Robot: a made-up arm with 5 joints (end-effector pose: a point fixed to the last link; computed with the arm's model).
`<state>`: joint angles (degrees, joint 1 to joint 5).
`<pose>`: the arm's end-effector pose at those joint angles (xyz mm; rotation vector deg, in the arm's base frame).
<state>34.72 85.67 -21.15 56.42 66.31</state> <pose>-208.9 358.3 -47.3 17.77 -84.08 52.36</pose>
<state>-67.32 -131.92 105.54 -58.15 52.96</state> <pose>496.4 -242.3 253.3 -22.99 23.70 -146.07</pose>
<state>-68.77 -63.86 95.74 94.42 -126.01</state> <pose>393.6 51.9 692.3 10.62 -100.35 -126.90</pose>
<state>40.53 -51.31 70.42 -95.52 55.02</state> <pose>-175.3 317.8 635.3 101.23 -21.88 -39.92</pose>
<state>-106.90 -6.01 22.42 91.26 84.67</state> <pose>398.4 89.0 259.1 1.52 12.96 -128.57</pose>
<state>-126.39 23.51 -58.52 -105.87 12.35</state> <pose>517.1 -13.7 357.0 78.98 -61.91 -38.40</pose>
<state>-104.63 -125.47 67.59 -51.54 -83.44</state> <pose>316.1 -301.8 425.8 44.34 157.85 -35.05</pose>
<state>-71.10 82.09 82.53 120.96 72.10</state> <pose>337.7 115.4 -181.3 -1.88 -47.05 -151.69</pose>
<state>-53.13 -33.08 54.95 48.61 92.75</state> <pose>262.6 308.3 416.1 28.44 -3.81 -113.31</pose>
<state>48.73 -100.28 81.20 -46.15 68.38</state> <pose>-62.2 499.1 428.4 16.68 2.94 -43.62</pose>
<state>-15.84 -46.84 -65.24 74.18 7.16</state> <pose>59.5 356.5 300.2 -29.68 4.87 58.97</pose>
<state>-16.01 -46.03 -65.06 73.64 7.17</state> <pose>57.9 357.3 299.1 -29.85 4.74 58.44</pose>
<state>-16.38 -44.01 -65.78 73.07 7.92</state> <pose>55.8 361.4 295.7 -29.77 3.56 57.91</pose>
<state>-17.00 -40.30 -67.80 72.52 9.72</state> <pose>53.2 370.0 288.8 -29.45 0.89 57.58</pose>
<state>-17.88 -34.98 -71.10 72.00 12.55</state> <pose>50.6 382.7 278.2 -29.01 -3.10 57.71</pose>
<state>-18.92 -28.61 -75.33 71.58 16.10</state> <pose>48.5 397.6 264.3 -28.73 -7.80 58.57</pose>
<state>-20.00 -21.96 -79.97 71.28 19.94</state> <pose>47.5 412.2 248.6 -28.80 -12.42 60.21</pose>
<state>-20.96 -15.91 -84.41 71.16 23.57</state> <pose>47.3 424.6 233.0 -29.23 -16.30 62.38</pose>
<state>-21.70 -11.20 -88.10 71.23 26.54</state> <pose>47.8 433.6 220.0 -29.83 -19.08 64.55</pose>
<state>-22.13 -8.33 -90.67 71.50 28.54</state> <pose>48.5 439.1 211.8 -30.29 -20.76 66.30</pose>
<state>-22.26 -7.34 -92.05 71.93 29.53</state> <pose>49.0 441.7 209.1 -30.41 -21.53 67.39</pose>
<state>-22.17 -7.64 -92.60 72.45 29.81</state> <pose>49.2 442.4 210.4 -30.23 -21.76 67.98</pose>
